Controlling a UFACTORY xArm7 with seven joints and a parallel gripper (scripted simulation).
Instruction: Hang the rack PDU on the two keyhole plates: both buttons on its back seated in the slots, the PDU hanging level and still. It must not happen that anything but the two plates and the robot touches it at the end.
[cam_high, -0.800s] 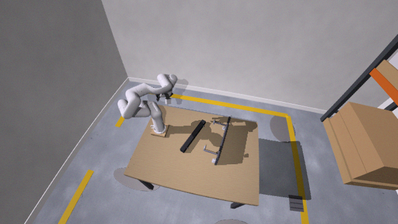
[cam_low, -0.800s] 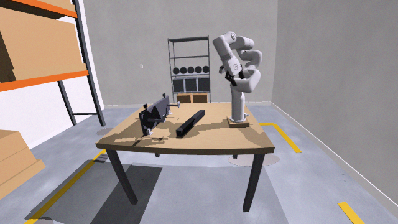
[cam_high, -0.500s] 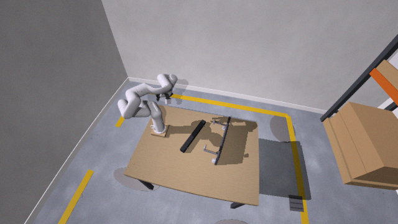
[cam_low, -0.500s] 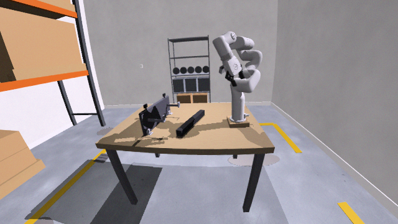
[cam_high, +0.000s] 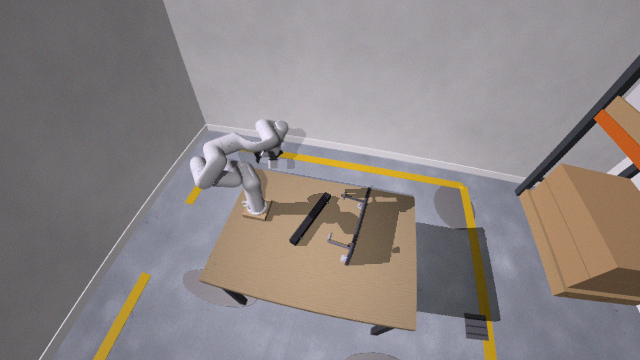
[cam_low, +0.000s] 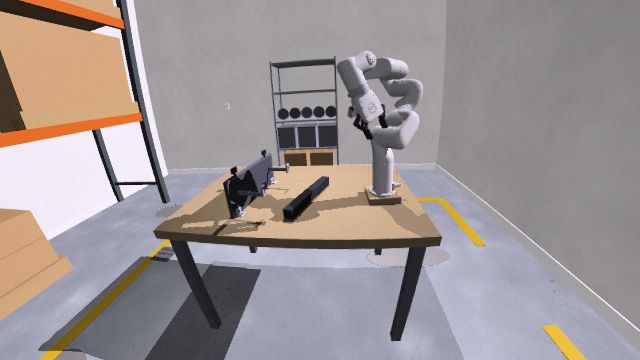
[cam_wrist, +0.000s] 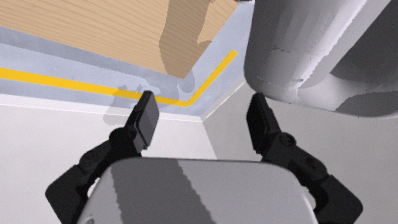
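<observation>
Now: the rack PDU 280 mm ahead of my hand, 180 mm to the right of it and 320 mm below it. From my hand the other things lie so: panel (540 mm ahead, 260 mm to the right, 260 mm below).
</observation>
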